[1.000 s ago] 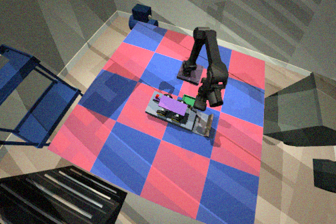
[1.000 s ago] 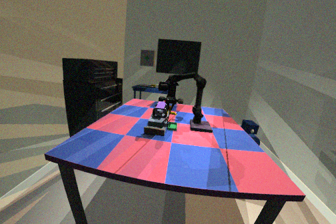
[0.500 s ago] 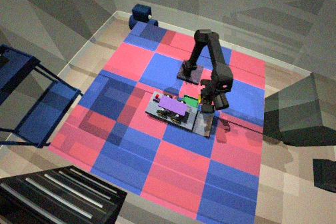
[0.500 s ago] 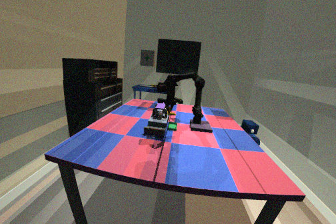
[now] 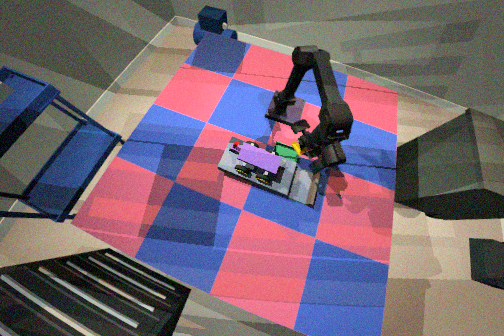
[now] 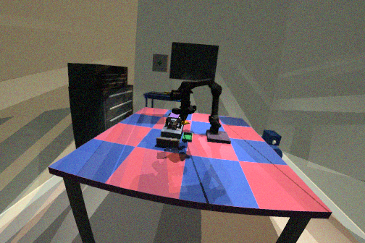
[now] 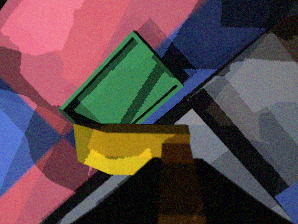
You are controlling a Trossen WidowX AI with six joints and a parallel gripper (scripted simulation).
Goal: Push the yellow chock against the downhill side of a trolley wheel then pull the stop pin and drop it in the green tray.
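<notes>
My gripper tip is 2 cm past the yellow chock, 2 cm to the left of it and 1 cm above it. Also, from my gripper tip: green tray 4 cm behind, 5 cm to the right, 16 cm below; then raised lip 10 cm ahead, 10 cm to the left, 12 cm below; then trolley 7 cm ahead, 17 cm to the right, 4 cm below.
</notes>
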